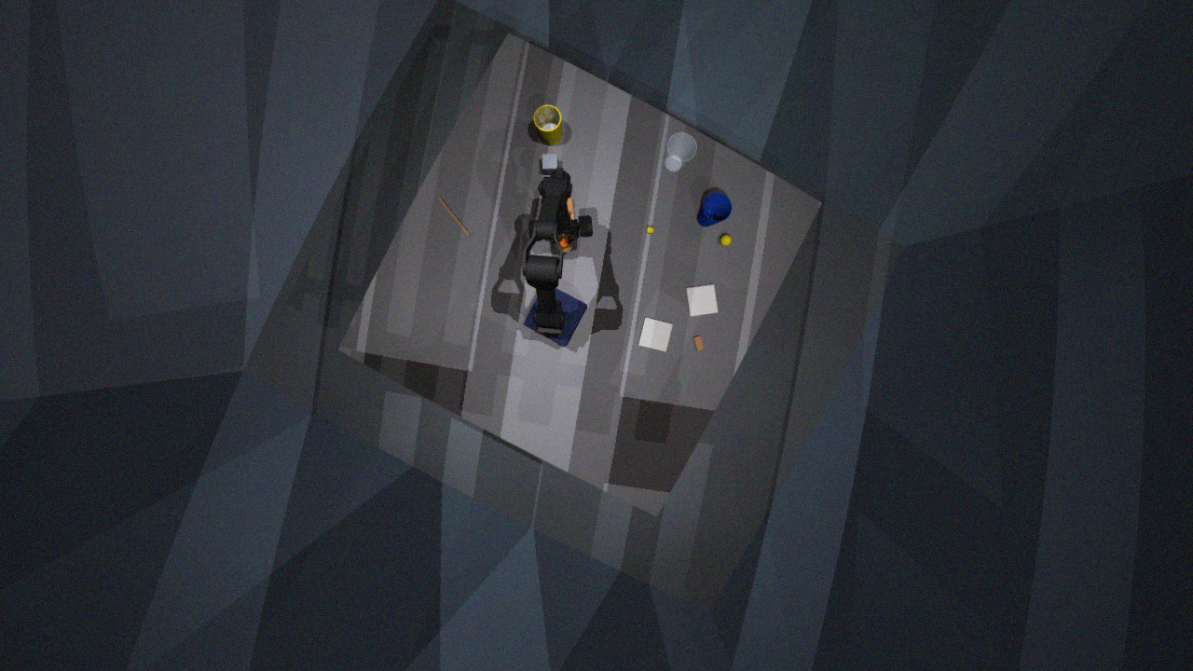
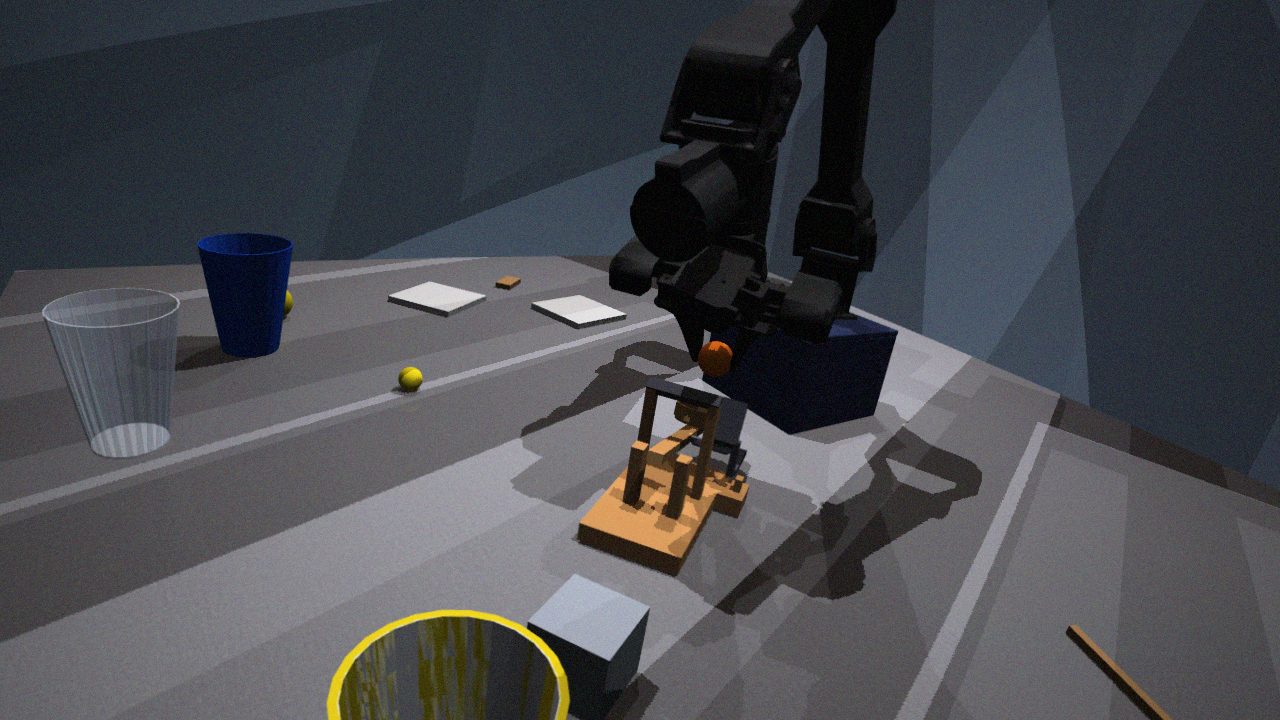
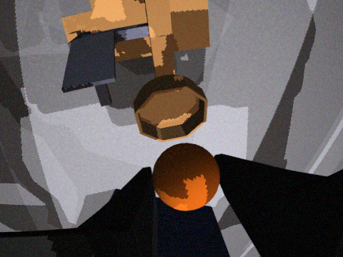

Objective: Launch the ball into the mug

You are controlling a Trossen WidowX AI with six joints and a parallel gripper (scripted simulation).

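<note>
Now: gripper tip 50 mm to the right of the wooden catapult, 50 mm above it and 40 mm short of it. From my gripper tip the other things lie so: grey cube (220 mm to the left, 200 mm ahead, 80 mm below); orange ball (10 mm above); wooden stick (380 mm to the left, 150 mm behind, 100 mm below).
</note>
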